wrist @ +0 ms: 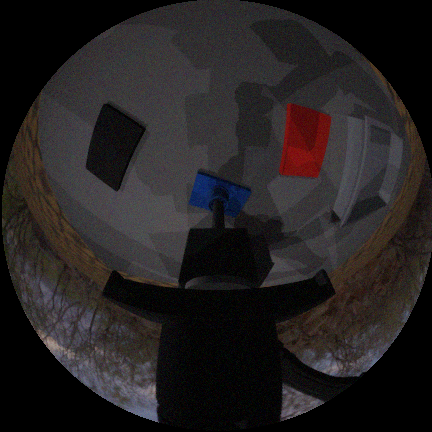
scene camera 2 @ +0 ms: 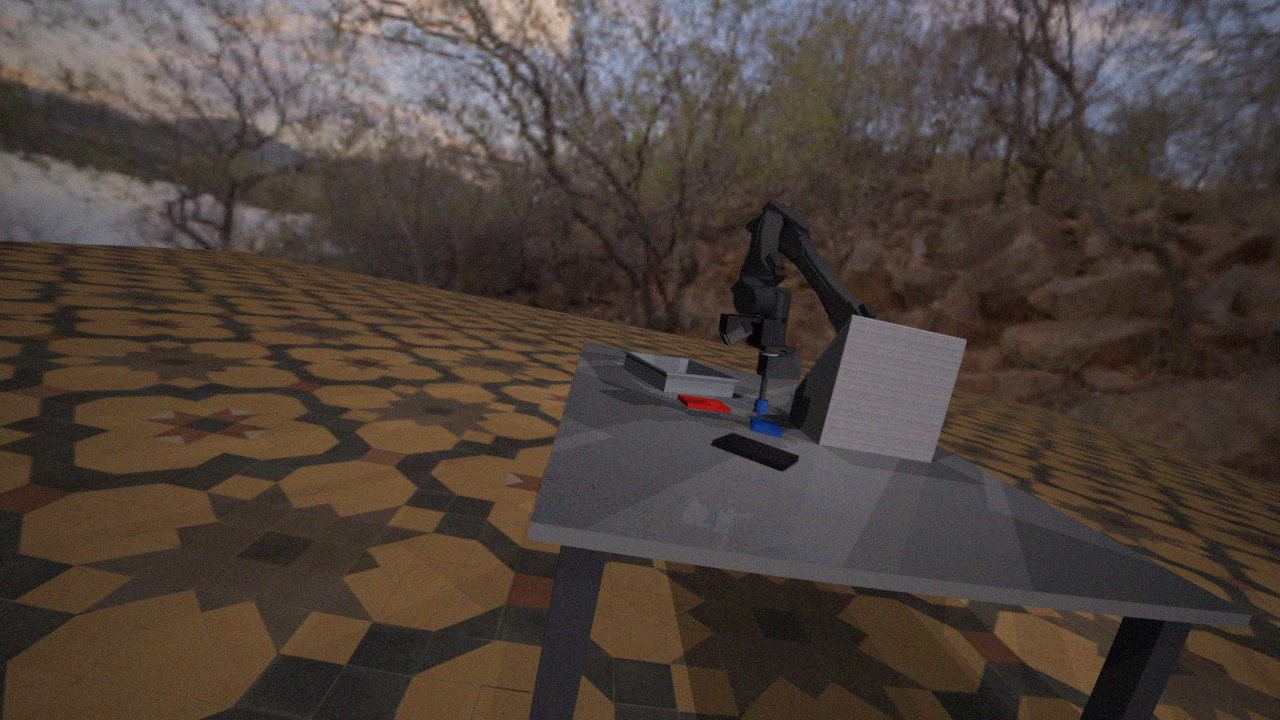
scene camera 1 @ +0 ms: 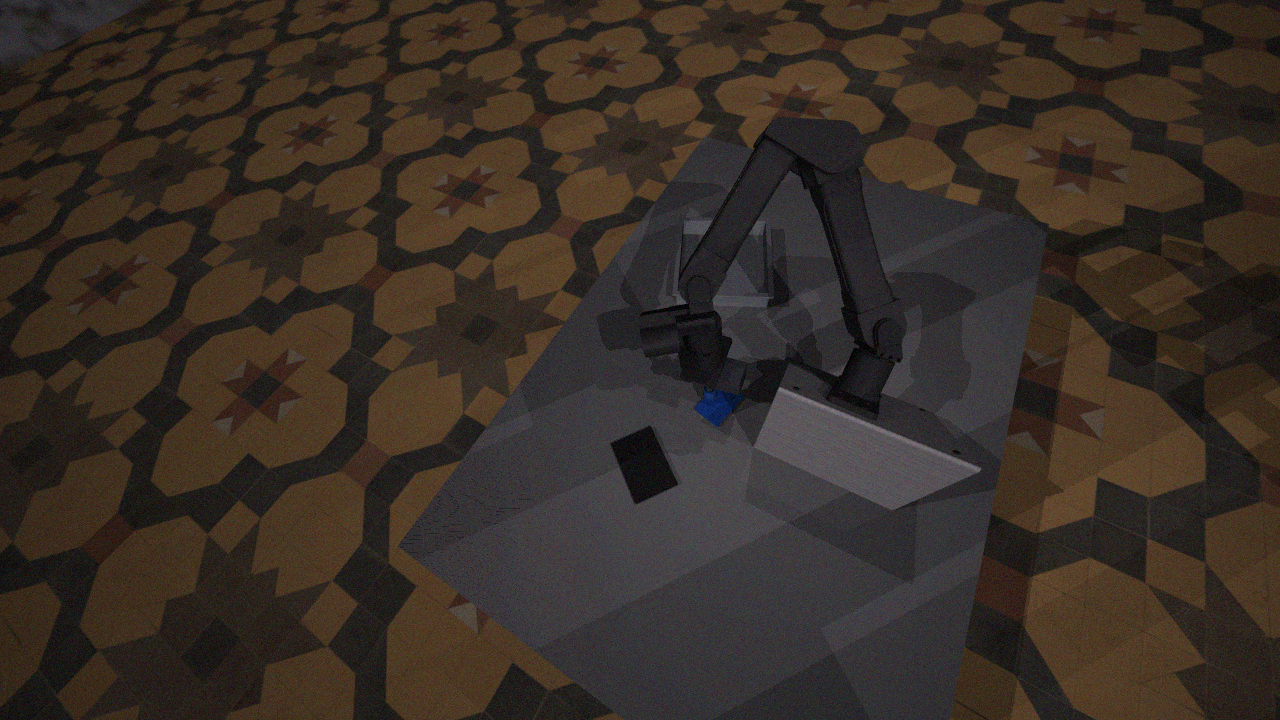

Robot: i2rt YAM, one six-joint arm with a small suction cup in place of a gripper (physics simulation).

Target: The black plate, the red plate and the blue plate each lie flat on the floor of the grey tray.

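Frame: origin at the arm's base, x ahead, y left, z up, level; millimetres.
Seen in the pictures: hand, its tool point: (wrist: 217, 194) (scene camera 2: 759, 412) (scene camera 1: 710, 394); arm's base, origin of its link: (scene camera 2: 869, 363) (scene camera 1: 853, 397).
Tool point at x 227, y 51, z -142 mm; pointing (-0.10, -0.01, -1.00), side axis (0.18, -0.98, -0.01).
Pixels of each thing's middle, then the offset from my tool point to it. Level surfaces: height alone.
- blue plate, middle of its body: (wrist: 218, 195) (scene camera 1: 719, 402) (scene camera 2: 765, 426) 20 mm back, 5 mm right, 29 mm down
- red plate, middle of its body: (wrist: 306, 143) (scene camera 2: 703, 403) 99 mm ahead, 112 mm right, 29 mm down
- grey tray, middle of its body: (scene camera 1: 722, 261) (scene camera 2: 677, 373) (wrist: 377, 171) 145 mm ahead, 331 mm right, 9 mm down
- black plate, middle of its body: (scene camera 2: 755, 450) (wrist: 108, 149) (scene camera 1: 643, 463) 46 mm ahead, 186 mm left, 29 mm down
- grey table, height of its surface: 34 mm down
The blue plate (scene camera 1: 716, 407) (scene camera 2: 766, 429) (wrist: 201, 189) lies flat on the table beside the white box. My suction cup (scene camera 2: 762, 405) (wrist: 219, 193) is right over the middle of the blue plate, close above it, and holds nothing. The red plate (scene camera 2: 705, 403) (wrist: 304, 141) lies on the table between the blue plate and the grey tray (scene camera 1: 776, 259) (scene camera 2: 657, 369) (wrist: 356, 160). In scene camera 1 the arm hides the red plate. The black plate (scene camera 1: 643, 463) (scene camera 2: 755, 450) (wrist: 113, 146) lies flat on the table farther from the tray. No plate shows in the tray.
A large white box (scene camera 1: 859, 456) (scene camera 2: 886, 389) stands at the arm's base, just beside the blue plate. All of it sits on a grey table (scene camera 1: 670, 582) (scene camera 2: 805, 527) over a patterned tile floor.
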